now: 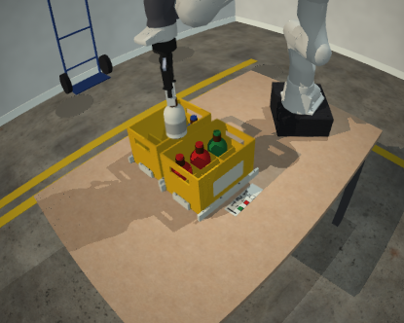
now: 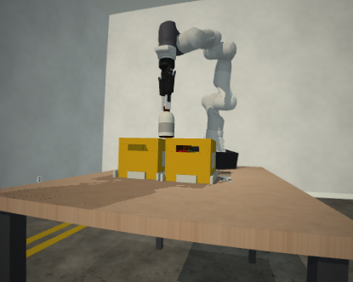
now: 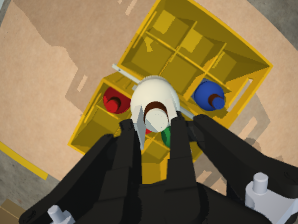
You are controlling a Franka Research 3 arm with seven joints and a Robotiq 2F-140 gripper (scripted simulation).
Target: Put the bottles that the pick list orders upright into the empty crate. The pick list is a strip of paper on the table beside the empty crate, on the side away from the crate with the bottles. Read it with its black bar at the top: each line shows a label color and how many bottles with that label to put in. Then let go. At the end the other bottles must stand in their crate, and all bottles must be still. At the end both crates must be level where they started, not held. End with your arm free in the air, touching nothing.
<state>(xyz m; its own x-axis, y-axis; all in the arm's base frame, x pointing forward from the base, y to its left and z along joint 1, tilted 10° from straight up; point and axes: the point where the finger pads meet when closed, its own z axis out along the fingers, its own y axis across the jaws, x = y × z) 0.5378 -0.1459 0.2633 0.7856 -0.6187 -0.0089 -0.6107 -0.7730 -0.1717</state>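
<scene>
The white-capped bottle lies 8 cm below my hand. From my hand the other things lie so: red-label bottle 4 cm behind, 8 cm to the left, 26 cm below; then blue-label bottle 13 cm behind, 7 cm to the right, 26 cm below; then green bottle 13 cm behind, 7 cm to the left, 26 cm below.
</scene>
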